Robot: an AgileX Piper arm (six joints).
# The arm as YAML. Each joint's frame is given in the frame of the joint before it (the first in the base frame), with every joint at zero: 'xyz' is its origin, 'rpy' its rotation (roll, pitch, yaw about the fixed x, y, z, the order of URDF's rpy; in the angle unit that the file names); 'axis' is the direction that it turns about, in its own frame. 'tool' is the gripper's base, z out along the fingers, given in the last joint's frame.
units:
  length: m
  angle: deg
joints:
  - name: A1
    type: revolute
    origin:
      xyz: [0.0, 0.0, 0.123]
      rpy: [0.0, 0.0, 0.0]
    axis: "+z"
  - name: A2
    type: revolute
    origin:
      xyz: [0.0, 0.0, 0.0]
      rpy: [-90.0, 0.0, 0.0]
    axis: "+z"
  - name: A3
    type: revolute
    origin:
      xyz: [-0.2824, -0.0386, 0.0]
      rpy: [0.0, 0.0, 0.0]
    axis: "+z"
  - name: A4
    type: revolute
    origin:
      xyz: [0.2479, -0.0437, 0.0]
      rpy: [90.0, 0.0, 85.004]
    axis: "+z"
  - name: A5
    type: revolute
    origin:
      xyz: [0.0, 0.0, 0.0]
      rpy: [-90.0, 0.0, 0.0]
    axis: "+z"
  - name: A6
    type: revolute
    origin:
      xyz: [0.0, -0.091, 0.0]
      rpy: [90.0, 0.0, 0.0]
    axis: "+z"
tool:
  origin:
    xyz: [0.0, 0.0, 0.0]
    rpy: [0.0, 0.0, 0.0]
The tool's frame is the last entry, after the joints.
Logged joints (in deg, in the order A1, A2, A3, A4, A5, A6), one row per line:
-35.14 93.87 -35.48 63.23 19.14 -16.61
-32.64 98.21 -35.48 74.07 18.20 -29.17
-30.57 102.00 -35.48 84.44 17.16 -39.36
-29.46 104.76 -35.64 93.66 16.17 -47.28
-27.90 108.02 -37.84 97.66 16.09 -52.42
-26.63 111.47 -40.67 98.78 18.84 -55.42
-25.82 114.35 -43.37 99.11 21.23 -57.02
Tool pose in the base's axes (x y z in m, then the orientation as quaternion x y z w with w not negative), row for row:
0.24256 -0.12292 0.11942 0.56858 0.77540 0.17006 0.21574
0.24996 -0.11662 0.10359 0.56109 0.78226 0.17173 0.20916
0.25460 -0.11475 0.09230 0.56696 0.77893 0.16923 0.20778
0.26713 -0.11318 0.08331 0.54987 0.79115 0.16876 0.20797
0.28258 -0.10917 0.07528 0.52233 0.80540 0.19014 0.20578
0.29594 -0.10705 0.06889 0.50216 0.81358 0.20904 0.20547
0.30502 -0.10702 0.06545 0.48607 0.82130 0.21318 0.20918
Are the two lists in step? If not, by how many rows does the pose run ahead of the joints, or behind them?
The pose runs 1 row ahead of the joints: the pose in row i belongs to the joints in row i + 1.
